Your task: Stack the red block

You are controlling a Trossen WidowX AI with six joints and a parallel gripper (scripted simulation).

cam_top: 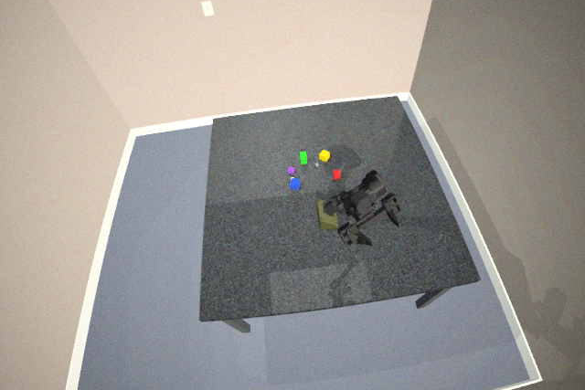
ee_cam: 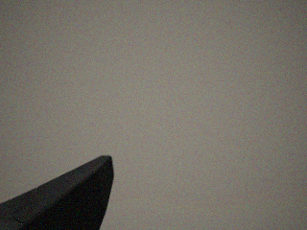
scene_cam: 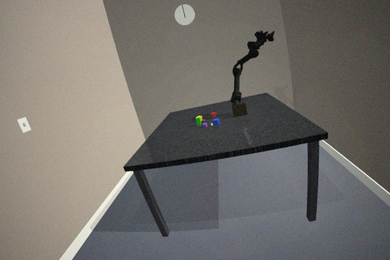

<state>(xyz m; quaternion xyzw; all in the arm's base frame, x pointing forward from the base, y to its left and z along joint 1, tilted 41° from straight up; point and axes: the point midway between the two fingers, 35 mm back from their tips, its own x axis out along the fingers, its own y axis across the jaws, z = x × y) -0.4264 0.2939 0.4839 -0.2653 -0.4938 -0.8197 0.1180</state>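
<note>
Right now the red block is 660 mm ahead of my gripper tip, 650 mm below it and 40 mm to the left of it. Also, from my gripper tip: yellow block 790 mm ahead, 650 mm below, 110 mm to the left; blue block 650 mm below, 600 mm ahead, 280 mm to the left; purple block 700 mm ahead, 660 mm below, 300 mm to the left.
</note>
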